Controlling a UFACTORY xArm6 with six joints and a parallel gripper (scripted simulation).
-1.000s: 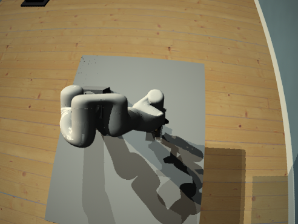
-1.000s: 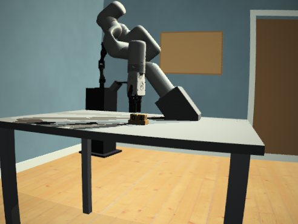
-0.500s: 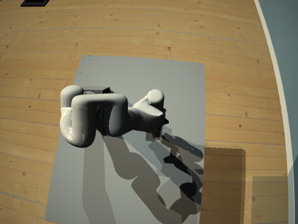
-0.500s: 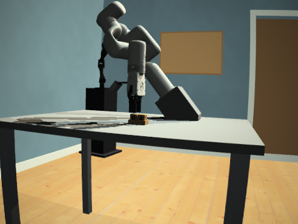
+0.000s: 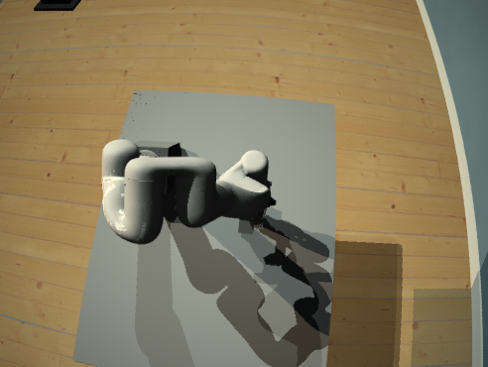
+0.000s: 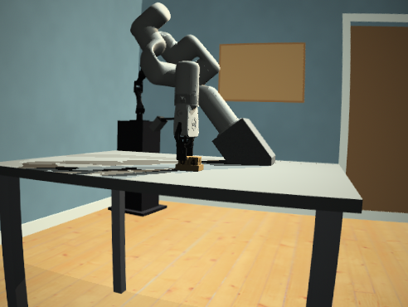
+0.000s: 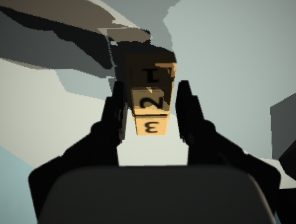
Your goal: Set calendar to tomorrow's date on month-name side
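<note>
My hand is 2 cm above the wooden number cube. From my hand the other things lie so: wooden calendar tray: 4 cm below, 2 cm to the left.
</note>
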